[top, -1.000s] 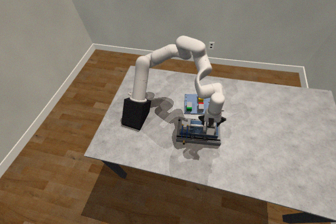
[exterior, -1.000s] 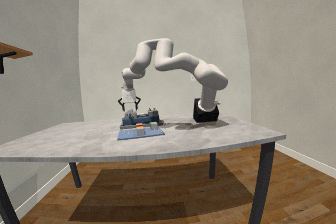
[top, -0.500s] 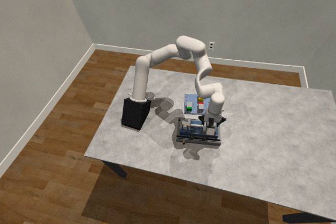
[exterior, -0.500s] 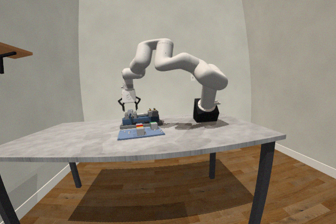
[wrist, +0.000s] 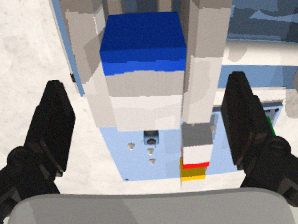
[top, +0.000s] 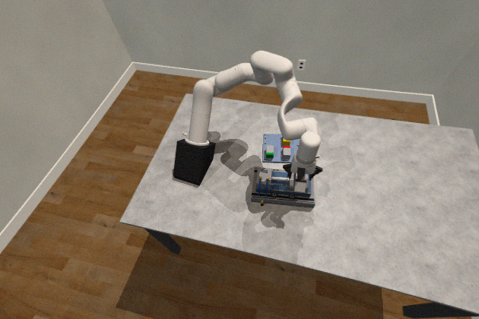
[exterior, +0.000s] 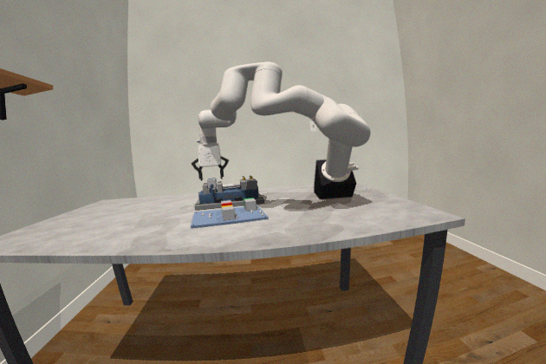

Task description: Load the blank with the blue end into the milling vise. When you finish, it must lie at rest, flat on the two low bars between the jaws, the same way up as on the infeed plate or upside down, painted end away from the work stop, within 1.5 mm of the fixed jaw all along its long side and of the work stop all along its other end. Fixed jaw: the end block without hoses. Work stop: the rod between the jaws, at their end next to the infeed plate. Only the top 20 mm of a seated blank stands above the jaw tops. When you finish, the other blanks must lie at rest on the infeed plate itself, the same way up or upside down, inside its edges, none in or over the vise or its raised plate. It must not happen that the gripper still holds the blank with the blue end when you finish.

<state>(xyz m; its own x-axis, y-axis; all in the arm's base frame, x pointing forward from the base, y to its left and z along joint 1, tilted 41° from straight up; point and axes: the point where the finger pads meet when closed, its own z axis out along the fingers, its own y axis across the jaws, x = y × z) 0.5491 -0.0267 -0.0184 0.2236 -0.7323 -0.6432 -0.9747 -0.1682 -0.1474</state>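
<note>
The blue-ended blank lies 3 cm below my hand. Round my hand: milling vise 7 cm behind, 2 cm to the right, 8 cm below; work stop rod 1 cm behind, 5 cm to the left, 3 cm below; fixed jaw 3 cm ahead, 1 cm to the left, 5 cm below.
</note>
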